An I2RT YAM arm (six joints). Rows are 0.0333 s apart.
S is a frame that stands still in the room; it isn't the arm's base.
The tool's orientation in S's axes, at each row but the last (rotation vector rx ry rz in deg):
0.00 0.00 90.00
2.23 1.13 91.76
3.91 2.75 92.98
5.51 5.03 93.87
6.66 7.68 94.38
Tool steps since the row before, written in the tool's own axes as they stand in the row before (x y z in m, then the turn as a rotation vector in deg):
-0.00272 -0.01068 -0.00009 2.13 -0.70 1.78
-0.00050 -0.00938 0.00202 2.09 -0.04 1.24
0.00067 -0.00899 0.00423 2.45 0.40 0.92
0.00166 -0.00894 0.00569 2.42 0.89 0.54
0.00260 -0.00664 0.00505 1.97 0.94 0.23
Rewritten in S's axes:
0.01068 -0.00272 -0.00009 0.70 2.13 1.78
0.00946 -0.00023 0.00167 0.02 2.08 1.26
0.00923 0.00110 0.00357 -0.46 2.42 0.98
0.00940 0.00227 0.00463 -0.99 2.35 0.66
0.00712 0.00320 0.00393 -1.05 1.89 0.37

